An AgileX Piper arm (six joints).
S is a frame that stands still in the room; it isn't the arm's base.
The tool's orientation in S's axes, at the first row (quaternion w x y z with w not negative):
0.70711, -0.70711, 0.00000, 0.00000
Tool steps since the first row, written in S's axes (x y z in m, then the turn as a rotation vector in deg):
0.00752, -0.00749, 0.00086, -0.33, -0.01, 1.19
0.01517, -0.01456, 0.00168, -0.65, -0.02, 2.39
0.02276, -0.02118, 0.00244, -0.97, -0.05, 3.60
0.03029, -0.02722, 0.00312, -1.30, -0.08, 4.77
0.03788, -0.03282, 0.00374, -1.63, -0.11, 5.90
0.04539, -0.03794, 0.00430, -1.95, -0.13, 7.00
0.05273, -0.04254, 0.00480, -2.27, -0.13, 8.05
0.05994, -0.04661, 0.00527, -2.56, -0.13, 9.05
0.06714, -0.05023, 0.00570, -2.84, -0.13, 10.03
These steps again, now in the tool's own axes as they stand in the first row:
0.00752, -0.00086, -0.00749, -0.33, -1.19, -0.01
0.01517, -0.00168, -0.01456, -0.65, -2.39, -0.02
0.02276, -0.00244, -0.02118, -0.97, -3.60, -0.05
0.03029, -0.00312, -0.02722, -1.30, -4.77, -0.08
0.03788, -0.00374, -0.03282, -1.63, -5.90, -0.11
0.04539, -0.00430, -0.03794, -1.95, -7.00, -0.13
0.05273, -0.00480, -0.04254, -2.27, -8.05, -0.13
0.05994, -0.00527, -0.04661, -2.56, -9.05, -0.13
0.06714, -0.00570, -0.05023, -2.84, -10.03, -0.13

